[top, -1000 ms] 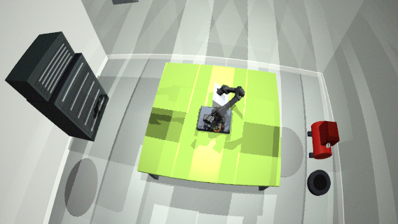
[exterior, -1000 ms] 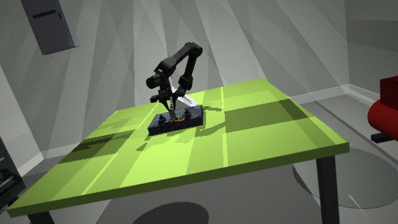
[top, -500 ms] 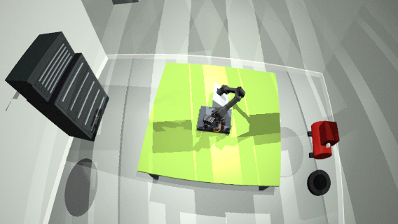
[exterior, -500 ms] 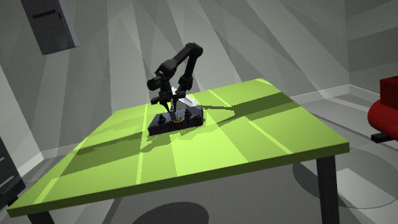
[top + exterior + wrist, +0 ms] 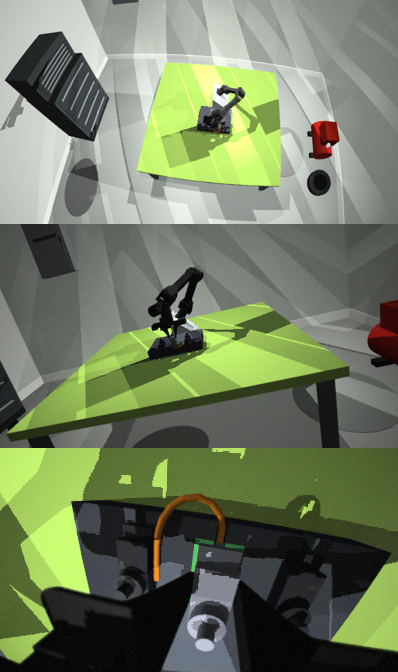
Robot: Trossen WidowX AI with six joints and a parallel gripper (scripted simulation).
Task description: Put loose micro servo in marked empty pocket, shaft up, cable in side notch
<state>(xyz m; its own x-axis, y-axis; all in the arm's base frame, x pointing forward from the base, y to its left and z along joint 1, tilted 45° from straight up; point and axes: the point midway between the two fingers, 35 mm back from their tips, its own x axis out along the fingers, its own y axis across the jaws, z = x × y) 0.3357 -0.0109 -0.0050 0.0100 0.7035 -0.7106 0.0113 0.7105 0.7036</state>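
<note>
The dark robot deck lies 120 mm behind my gripper tip and 60 mm below it.
</note>
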